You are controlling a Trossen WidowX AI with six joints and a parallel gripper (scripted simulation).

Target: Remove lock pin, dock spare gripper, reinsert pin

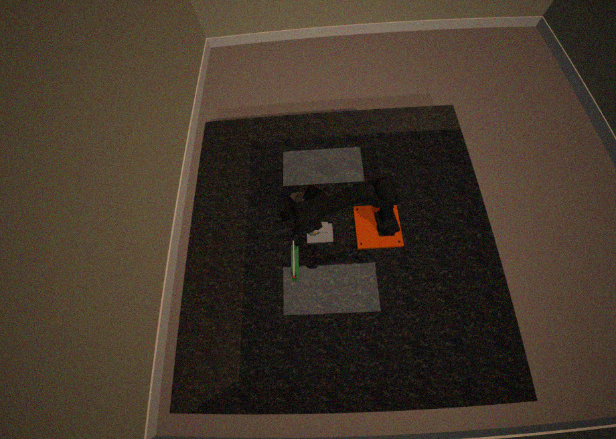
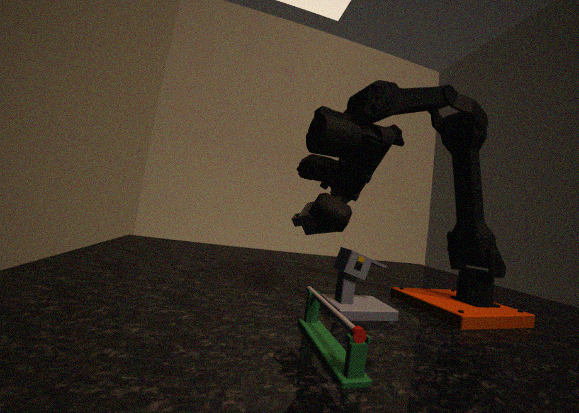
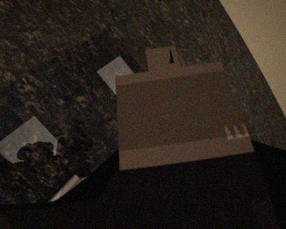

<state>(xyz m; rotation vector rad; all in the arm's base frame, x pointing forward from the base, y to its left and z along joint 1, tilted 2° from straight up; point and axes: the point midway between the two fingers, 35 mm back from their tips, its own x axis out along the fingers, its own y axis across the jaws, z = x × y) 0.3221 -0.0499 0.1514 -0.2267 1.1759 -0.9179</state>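
Right now my gripper tip is 5 cm short of the green rack, 21 cm to the right of it and 12 cm above it. Also, from my gripper tip: grey socket (4 cm behind, 9 cm to the left, 9 cm below); then spare gripper (1 cm ahead, 1 cm above).
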